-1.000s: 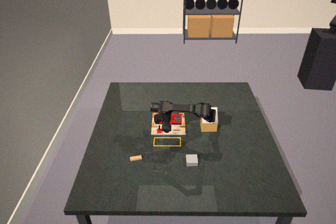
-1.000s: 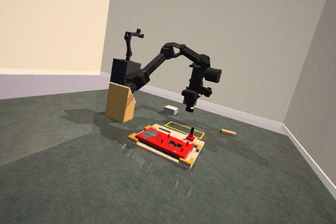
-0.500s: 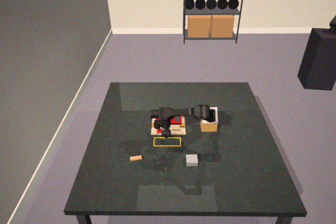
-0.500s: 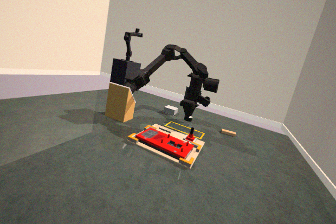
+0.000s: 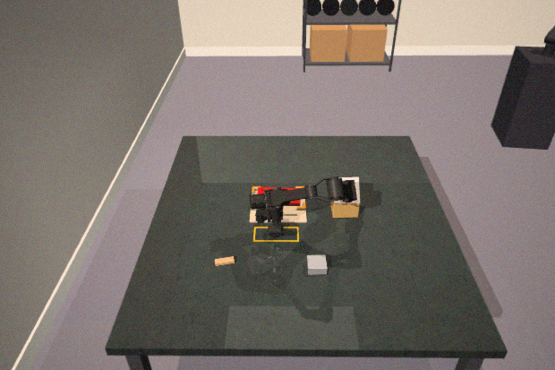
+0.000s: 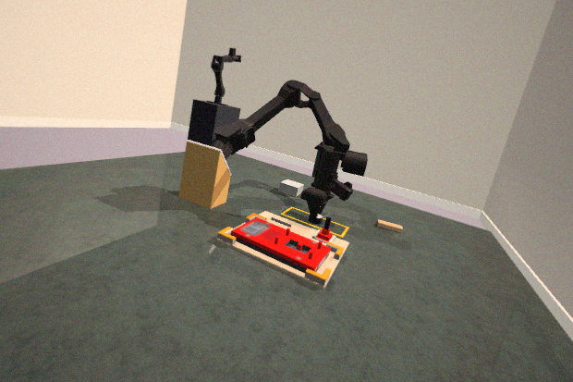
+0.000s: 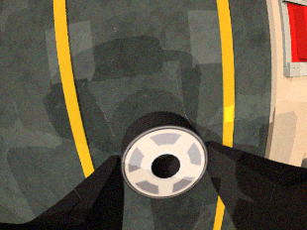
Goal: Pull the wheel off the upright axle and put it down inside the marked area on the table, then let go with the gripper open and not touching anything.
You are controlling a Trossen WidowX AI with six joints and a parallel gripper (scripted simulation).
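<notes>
The wheel is right at my gripper tip. From my gripper tip the other things lie so: small wooden block (180 mm to the left, 180 mm ahead); upright axle (90 mm to the right, 70 mm ahead, 30 mm above); grey block (180 mm behind, 160 mm to the left, 10 mm above).
</notes>
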